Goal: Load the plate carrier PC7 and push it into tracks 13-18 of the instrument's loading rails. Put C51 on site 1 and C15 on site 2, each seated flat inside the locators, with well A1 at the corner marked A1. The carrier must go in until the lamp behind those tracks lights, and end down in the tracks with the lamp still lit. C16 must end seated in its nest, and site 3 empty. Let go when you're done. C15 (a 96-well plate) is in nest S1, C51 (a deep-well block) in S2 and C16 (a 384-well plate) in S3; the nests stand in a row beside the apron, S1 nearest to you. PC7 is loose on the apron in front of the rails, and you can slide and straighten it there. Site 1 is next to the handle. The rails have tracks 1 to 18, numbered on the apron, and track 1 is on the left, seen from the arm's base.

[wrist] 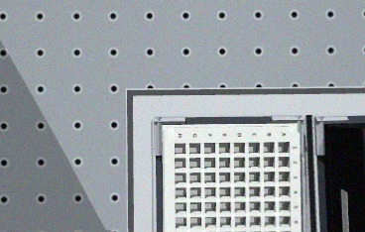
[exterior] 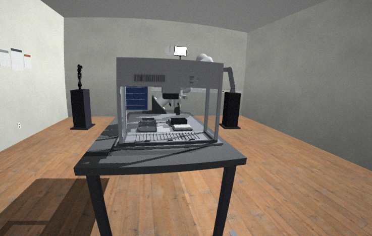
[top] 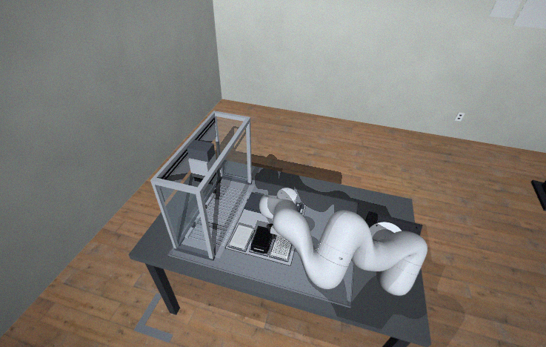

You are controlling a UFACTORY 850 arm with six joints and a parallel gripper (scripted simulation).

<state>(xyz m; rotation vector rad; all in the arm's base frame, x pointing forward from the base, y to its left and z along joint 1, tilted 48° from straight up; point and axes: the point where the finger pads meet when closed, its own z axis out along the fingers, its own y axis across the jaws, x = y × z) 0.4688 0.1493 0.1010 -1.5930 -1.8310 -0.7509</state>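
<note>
Now: the white 96-well plate C15 7 cm below my hand. The rest, counted from my hand: nest S1: 8 cm below; then black deep-well block C51: 11 cm ahead, 1 cm to the left, 5 cm below; then nest S2: 11 cm ahead, 1 cm to the left, 8 cm below.
</note>
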